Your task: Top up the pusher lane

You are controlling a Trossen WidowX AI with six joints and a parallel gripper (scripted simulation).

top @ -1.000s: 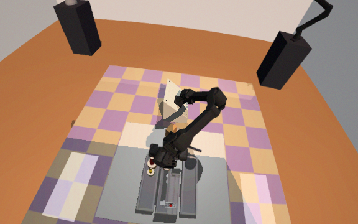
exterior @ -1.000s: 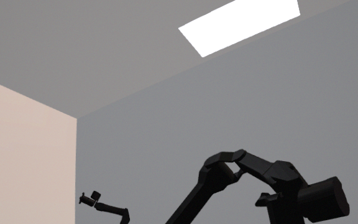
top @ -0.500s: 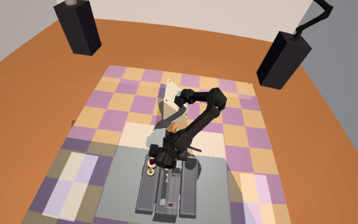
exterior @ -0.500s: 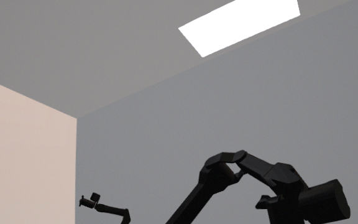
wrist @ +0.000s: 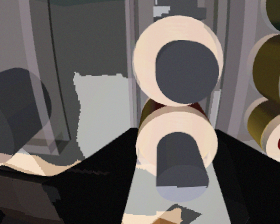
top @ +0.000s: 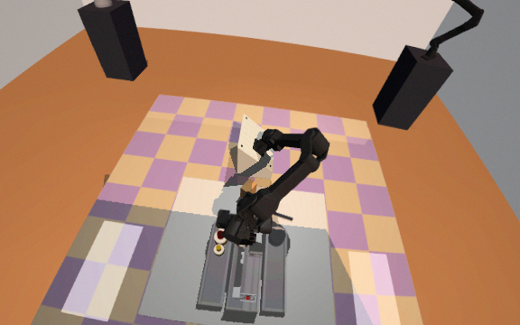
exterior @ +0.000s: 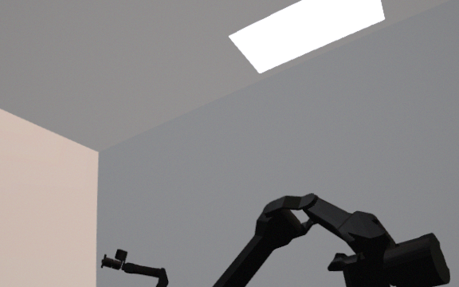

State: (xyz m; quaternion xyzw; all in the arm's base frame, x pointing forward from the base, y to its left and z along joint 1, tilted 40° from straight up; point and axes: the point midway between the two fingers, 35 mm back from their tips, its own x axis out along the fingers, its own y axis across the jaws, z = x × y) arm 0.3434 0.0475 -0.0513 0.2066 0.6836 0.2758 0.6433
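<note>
The grey jar lies 130 mm to the left of my gripper tip and 10 mm below it. Also, from my gripper tip: grey three-lane rack 140 mm ahead, 40 mm to the left, 20 mm below; dark stick 110 mm behind, 120 mm to the left, 30 mm below.
</note>
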